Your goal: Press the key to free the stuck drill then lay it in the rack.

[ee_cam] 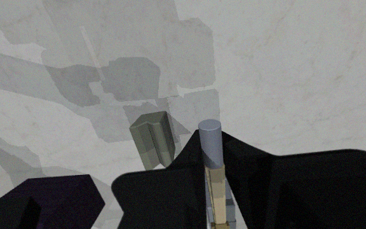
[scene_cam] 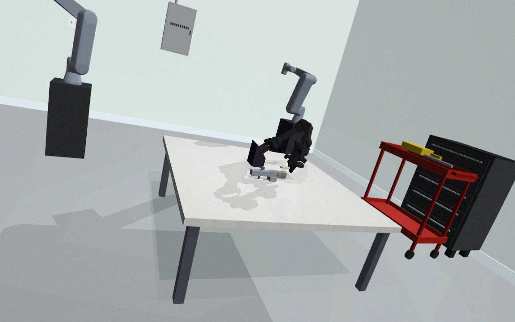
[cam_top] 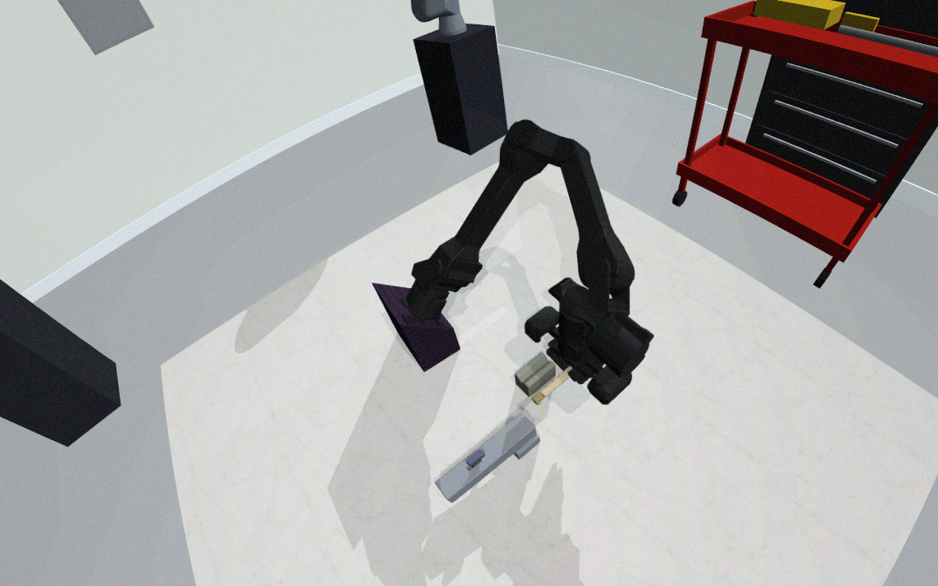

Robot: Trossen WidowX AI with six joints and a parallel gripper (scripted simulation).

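Now: gripper tip 70 mm past the rack, 20 mm to the left of it and 50 mm above it. From my gripper tip the other things lie so: drill: 40 mm to the right, 30 mm above; then grey holder block: 10 mm behind, 190 mm to the right, 30 mm below; then blue key: 10 mm behind, 220 mm to the right, 10 mm below.
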